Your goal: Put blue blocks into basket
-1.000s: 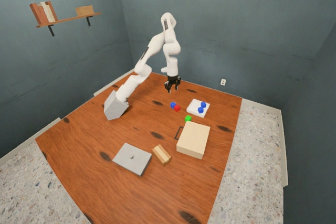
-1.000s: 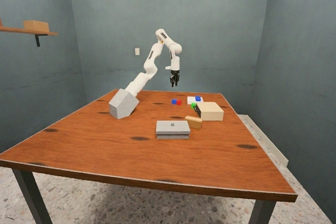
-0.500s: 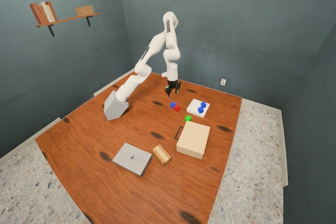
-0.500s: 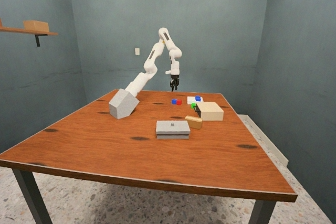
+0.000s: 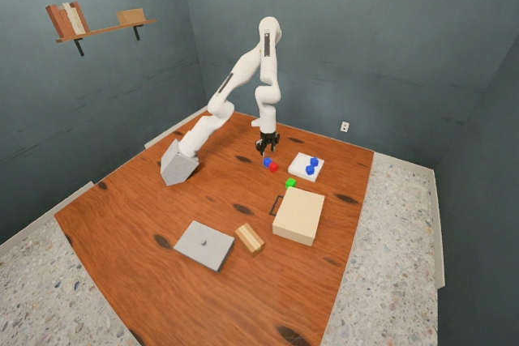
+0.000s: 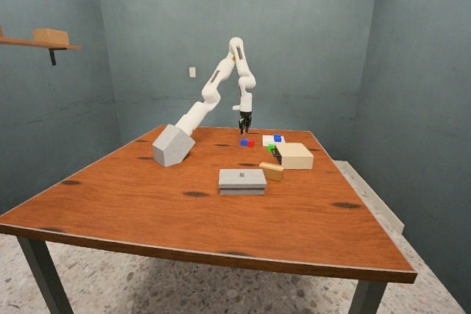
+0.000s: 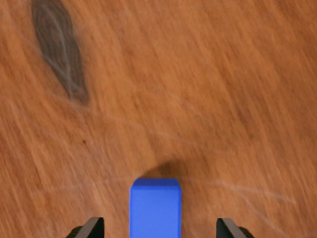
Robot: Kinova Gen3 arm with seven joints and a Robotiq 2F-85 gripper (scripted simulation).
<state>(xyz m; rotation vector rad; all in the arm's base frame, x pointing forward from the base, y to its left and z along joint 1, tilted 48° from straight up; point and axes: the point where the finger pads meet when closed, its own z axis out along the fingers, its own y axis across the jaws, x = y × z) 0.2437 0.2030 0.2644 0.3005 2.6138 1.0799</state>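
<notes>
Right now the red block is 50 mm ahead of my hand, 10 mm to the right of it and 70 mm below it. Round my hand: white basket 160 mm ahead, 130 mm to the left, 80 mm below; light wooden cabinet 330 mm ahead, 140 mm to the right, 60 mm below; green block 190 mm ahead, 30 mm to the right, 70 mm below.
</notes>
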